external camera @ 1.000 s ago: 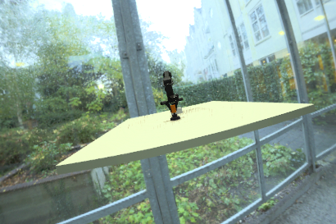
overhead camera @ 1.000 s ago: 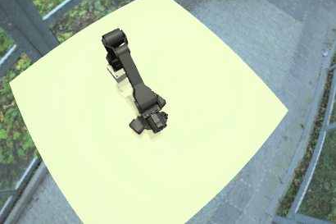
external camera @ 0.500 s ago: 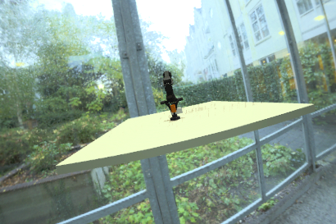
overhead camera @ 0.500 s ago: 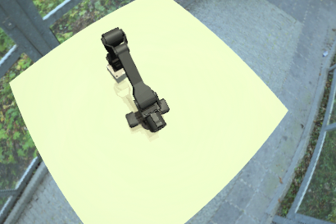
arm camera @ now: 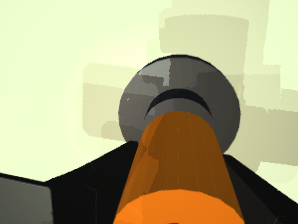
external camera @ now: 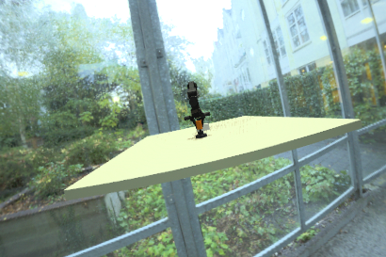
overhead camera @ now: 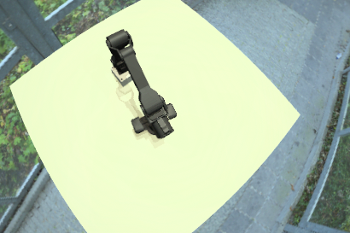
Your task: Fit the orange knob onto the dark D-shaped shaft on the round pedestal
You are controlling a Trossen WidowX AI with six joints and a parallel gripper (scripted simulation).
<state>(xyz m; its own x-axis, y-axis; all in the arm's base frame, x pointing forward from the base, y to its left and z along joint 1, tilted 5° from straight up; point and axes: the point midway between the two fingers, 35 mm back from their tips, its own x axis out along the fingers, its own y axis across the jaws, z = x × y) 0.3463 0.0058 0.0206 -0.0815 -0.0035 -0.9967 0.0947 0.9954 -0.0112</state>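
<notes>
Right now my gripper tip is 2 cm below the orange knob. From my gripper tip the other things lie so: pedestal (4 cm below).
</notes>
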